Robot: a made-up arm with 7 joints. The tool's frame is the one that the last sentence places.
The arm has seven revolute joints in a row. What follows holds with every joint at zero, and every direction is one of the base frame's. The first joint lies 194 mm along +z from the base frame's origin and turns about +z. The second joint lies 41 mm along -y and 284 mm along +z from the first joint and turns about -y. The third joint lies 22 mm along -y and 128 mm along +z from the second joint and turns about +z. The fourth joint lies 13 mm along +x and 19 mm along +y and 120 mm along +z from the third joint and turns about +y. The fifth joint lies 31 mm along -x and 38 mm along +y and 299 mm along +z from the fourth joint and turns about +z. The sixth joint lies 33 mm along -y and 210 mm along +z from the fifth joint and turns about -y. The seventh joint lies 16 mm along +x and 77 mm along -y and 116 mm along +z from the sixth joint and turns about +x. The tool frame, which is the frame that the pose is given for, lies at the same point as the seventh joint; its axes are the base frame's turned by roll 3.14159, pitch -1.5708 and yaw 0 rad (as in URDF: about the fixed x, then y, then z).
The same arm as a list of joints. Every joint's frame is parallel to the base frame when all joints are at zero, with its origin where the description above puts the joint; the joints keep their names.
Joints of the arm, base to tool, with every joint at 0 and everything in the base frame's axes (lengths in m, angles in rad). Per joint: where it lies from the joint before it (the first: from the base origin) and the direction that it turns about. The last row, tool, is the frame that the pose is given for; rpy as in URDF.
joint 1: xyz 0 0 0.194 axis +z
joint 2: xyz 0 -0.041 0.284 axis -y
joint 3: xyz 0 -0.022 0.128 axis +z
joint 4: xyz 0.013 0.019 0.12 axis +y
joint 5: xyz -0.031 0.038 0.299 axis +z
joint 6: xyz 0 -0.033 0.21 axis -y
joint 7: xyz 0.016 -0.077 0.116 axis +x
tool: xyz 0 0 0 rpy 3.1416 -1.5708 0

